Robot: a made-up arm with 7 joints.
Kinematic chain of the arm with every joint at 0, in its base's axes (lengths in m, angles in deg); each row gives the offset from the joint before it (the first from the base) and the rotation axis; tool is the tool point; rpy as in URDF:
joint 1: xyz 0 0 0.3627 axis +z
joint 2: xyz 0 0 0 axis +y
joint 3: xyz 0 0 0.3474 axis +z
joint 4: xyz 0.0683 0 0 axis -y
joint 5: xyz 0.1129 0 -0.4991 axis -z
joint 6: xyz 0 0 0 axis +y
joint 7: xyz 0.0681 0 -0.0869 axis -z
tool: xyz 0 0 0 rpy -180 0 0
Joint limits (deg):
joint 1: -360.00..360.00
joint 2: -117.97..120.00
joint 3: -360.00..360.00
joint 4: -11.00..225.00
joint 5: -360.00..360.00
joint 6: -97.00..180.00
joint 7: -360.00..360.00
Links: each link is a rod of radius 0.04 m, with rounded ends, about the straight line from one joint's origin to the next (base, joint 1, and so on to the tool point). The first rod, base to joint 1, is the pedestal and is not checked.
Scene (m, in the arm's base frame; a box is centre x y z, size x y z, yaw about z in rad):
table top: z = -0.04
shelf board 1: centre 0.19 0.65 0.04 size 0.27 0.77 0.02 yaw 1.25
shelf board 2: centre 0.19 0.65 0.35 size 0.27 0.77 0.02 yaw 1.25
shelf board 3: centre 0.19 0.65 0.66 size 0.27 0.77 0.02 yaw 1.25
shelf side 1: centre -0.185 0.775 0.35 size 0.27 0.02 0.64 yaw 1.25
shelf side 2: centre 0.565 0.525 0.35 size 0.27 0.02 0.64 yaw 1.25
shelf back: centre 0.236 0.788 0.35 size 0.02 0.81 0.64 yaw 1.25
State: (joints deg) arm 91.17 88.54 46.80 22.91 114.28 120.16 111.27
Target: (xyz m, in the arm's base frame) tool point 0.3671 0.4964 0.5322
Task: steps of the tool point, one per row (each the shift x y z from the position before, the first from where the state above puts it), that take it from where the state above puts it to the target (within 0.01 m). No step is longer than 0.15 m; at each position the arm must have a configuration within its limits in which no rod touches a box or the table.
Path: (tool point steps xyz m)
1: 0.0135 0.0809 -0.0338
2: 0.0217 0.0908 -0.0108
3: 0.0304 0.0925 0.0153
4: 0.0382 0.0852 0.0418
5: 0.0440 0.0695 0.0661
6: 0.0470 0.0461 0.0857
7: 0.0465 0.0173 0.0985
8: 0.0423 -0.0144 0.1027
9: 0.0350 -0.0459 0.0979
10: 0.1120 0.0375 -0.0174
11: 0.1277 0.0010 -0.0270
12: 0.1293 -0.0421 -0.0372
13: 0.0281 0.0716 0.0037
14: 0.0201 0.0734 -0.0037

